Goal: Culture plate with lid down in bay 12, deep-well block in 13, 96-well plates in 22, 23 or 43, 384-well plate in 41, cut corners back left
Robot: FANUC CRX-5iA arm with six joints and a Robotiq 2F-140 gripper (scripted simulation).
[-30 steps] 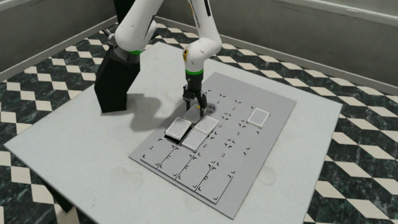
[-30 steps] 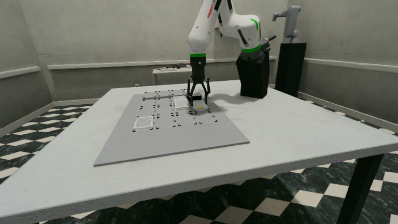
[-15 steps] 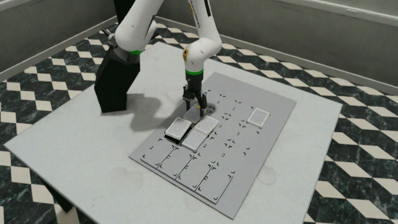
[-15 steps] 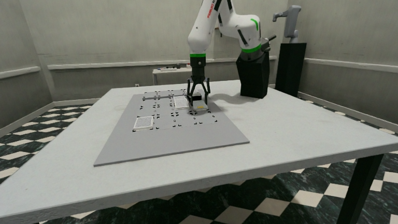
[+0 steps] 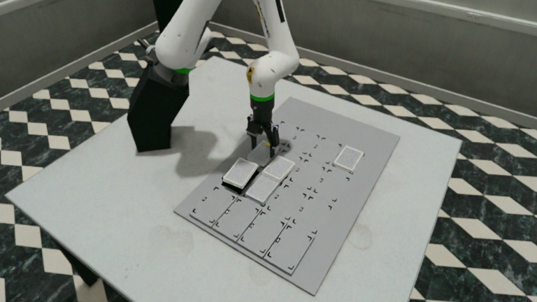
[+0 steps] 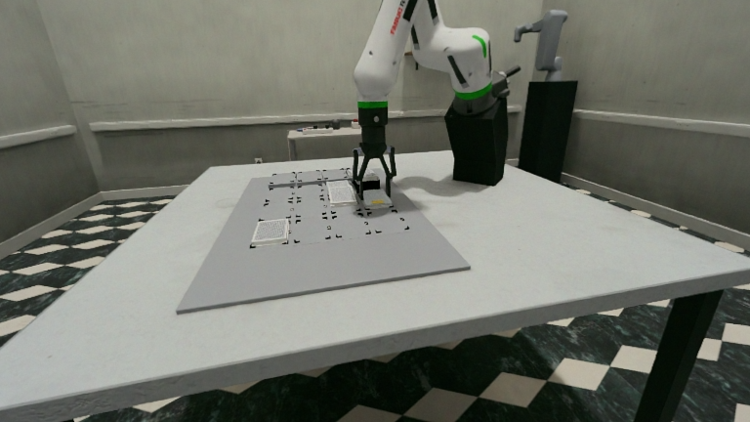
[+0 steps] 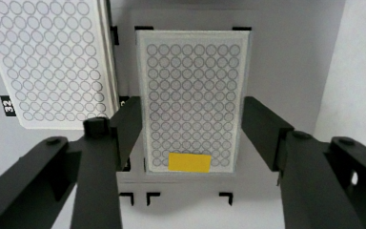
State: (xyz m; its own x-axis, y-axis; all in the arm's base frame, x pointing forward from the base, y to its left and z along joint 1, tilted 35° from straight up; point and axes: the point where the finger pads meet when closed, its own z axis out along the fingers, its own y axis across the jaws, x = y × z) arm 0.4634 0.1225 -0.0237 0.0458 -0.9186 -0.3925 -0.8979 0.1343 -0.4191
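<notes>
Right now my hand is 2 cm above the lid. From my hand the other things lie so: 384-well plate: 31 cm ahead, 18 cm to the left, 3 cm below; then black deep-well block: 1 cm ahead, 16 cm to the right, 2 cm below.
</notes>
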